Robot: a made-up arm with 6 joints.
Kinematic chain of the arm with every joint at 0, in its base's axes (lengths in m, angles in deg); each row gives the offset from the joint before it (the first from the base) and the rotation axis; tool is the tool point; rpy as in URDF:
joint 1: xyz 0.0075 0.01 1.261 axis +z
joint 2: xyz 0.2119 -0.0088 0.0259 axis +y
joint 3: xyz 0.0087 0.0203 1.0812 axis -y
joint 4: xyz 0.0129 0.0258 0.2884 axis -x
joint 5: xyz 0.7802 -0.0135 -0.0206 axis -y
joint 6: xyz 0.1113 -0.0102 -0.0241 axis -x
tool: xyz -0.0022 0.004 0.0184 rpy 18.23 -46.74 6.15
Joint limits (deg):
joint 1: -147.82..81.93
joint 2: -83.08..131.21
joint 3: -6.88..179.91
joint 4: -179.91..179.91
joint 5: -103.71..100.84
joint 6: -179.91..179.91
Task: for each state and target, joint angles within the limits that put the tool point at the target. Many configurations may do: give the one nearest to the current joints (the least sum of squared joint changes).
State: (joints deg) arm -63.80 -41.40 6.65 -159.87 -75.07 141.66
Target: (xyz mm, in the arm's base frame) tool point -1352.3 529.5 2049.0
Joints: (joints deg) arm -17.29 -83.08 22.08 -162.33 -87.70 142.06
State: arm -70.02 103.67 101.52 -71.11 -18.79 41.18
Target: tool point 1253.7 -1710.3 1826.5
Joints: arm -56.59 82.79 92.74 -72.59 -14.86 41.09
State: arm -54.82 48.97 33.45 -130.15 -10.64 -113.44
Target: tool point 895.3 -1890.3 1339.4
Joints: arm -68.10 67.80 27.75 -130.04 -9.46 -113.30
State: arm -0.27 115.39 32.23 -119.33 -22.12 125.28
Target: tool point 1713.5 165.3 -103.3
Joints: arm 2.80 131.21 65.98 -160.40 -3.61 132.15
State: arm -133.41 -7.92 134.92 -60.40 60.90 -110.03
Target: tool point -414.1 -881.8 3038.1
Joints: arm -113.47 38.80 105.66 -62.33 56.46 -110.71
